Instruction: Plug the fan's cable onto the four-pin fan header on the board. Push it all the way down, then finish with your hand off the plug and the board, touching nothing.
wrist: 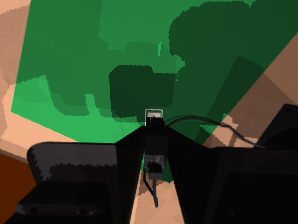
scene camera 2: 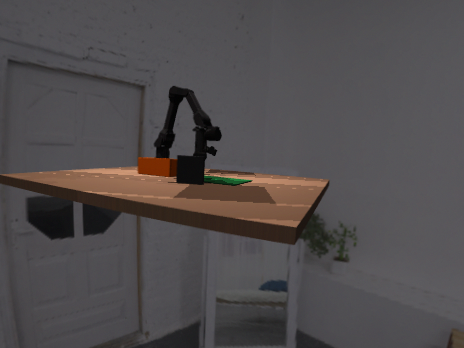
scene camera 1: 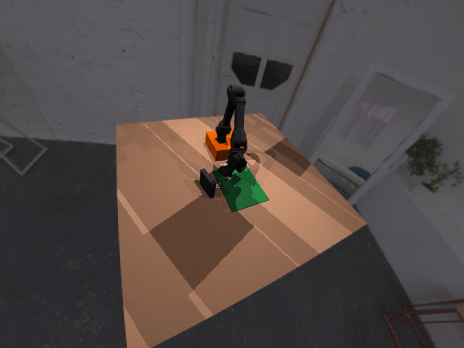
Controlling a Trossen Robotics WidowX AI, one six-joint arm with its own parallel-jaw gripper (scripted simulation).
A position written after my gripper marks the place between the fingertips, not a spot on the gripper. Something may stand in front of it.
In view: my gripper [wrist: 154, 130], a black plug [wrist: 156, 136] and a green board [wrist: 88, 77].
